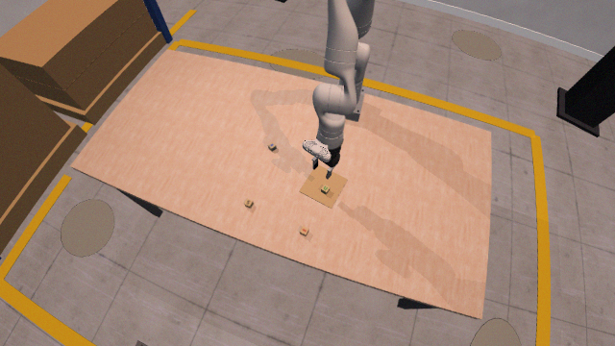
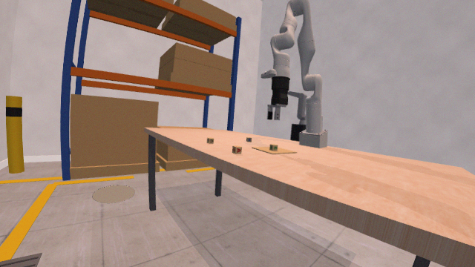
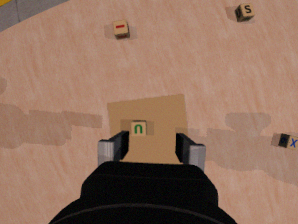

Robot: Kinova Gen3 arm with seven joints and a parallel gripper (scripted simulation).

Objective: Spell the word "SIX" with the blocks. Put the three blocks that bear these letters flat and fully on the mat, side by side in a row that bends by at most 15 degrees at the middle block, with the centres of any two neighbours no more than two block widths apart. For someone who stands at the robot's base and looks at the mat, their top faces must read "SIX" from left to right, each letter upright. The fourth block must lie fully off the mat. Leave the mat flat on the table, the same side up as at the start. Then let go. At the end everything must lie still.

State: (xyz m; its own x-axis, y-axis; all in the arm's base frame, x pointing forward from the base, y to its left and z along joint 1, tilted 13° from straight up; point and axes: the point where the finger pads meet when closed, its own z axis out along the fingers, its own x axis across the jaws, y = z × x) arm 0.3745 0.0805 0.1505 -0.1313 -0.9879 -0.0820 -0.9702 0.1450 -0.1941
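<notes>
Now: the tan mat 10 mm behind my hand, 10 mm to the left of it and 150 mm below it. From my hand the other things lie so: block 180 mm ahead, 40 mm to the left, 140 mm below.
</notes>
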